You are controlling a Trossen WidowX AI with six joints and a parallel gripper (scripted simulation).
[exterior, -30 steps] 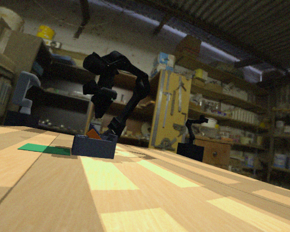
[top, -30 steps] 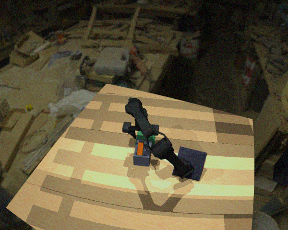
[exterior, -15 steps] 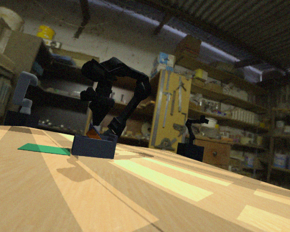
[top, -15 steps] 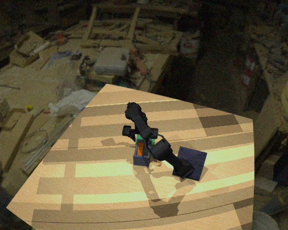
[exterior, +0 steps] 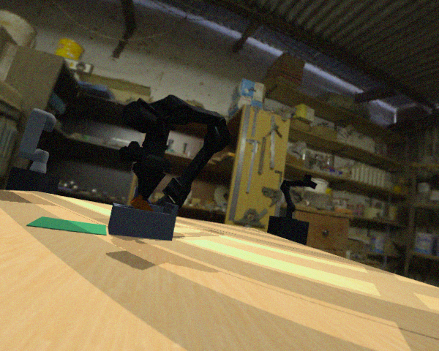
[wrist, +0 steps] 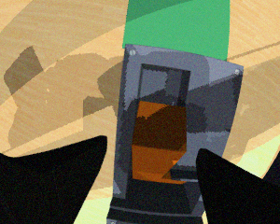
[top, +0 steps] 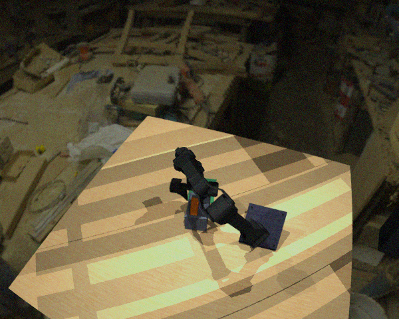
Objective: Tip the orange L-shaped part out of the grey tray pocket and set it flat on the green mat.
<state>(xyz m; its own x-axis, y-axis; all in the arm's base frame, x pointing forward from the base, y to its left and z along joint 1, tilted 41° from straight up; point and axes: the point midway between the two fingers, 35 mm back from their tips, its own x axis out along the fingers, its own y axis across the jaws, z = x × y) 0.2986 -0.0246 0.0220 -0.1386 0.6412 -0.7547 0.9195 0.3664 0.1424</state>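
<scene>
The orange L-shaped part lies 3 cm behind my gripper tip, 3 cm to the left of it and 5 cm below it. Round my gripper tip: green mat: 4 cm ahead, 14 cm to the right, 10 cm below.
</scene>
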